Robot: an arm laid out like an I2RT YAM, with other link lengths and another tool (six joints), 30 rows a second.
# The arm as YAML. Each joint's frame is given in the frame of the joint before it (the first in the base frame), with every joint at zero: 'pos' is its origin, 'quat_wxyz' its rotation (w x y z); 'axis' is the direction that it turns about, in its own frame. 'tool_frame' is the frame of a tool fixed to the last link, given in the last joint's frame.
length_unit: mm
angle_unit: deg
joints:
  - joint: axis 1
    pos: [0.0, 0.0, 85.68]
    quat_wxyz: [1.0, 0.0, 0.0, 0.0]
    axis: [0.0, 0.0, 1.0]
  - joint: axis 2
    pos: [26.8, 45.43, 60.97]
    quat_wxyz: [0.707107, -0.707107, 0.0, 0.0]
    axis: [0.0, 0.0, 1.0]
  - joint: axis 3
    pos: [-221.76, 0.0, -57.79]
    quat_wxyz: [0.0, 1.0, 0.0, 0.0]
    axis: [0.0, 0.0, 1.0]
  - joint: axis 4
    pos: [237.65, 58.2, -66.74]
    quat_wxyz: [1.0, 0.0, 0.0, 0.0]
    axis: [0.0, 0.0, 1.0]
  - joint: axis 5
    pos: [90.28, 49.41, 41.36]
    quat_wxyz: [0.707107, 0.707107, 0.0, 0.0]
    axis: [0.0, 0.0, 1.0]
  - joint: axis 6
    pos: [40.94, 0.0, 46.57]
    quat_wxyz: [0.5, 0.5, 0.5, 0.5]
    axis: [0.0, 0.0, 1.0]
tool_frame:
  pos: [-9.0, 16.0, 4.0]
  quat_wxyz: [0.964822, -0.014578, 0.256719, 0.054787]
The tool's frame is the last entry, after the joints.
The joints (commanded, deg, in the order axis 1, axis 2, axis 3, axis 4, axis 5, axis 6), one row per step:
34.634, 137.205, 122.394, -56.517, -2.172, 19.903
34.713, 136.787, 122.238, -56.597, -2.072, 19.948
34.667, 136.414, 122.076, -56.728, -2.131, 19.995
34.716, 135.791, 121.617, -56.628, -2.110, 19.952
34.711, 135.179, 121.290, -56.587, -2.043, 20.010
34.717, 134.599, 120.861, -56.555, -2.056, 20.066
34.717, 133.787, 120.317, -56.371, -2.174, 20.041
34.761, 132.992, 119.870, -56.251, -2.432, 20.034
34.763, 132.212, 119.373, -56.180, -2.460, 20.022
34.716, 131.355, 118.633, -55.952, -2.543, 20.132
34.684, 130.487, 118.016, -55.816, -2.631, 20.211
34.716, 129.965, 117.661, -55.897, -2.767, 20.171
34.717, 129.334, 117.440, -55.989, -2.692, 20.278
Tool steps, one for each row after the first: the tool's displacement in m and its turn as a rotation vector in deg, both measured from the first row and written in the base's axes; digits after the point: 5 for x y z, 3 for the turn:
-0.00090, 0.00008, 0.00239, 0.037, -0.194, 0.004
-0.00135, -0.00062, 0.00441, 0.139, -0.218, -0.067
-0.00246, -0.00094, 0.00700, 0.263, -0.455, 0.016
-0.00315, -0.00151, 0.01010, 0.411, -0.747, -0.066
-0.00415, -0.00212, 0.01245, 0.539, -0.878, -0.109
-0.00523, -0.00276, 0.01611, 0.882, -1.191, -0.046
-0.00656, -0.00301, 0.02009, 1.347, -1.439, 0.091
-0.00777, -0.00381, 0.02359, 1.568, -1.717, 0.115
-0.00898, -0.00500, 0.02657, 1.856, -1.932, -0.006
-0.01025, -0.00609, 0.03015, 2.164, -2.185, -0.080
-0.01161, -0.00660, 0.03226, 2.308, -2.192, 0.037
-0.01257, -0.00730, 0.03580, 2.459, -2.468, -0.087

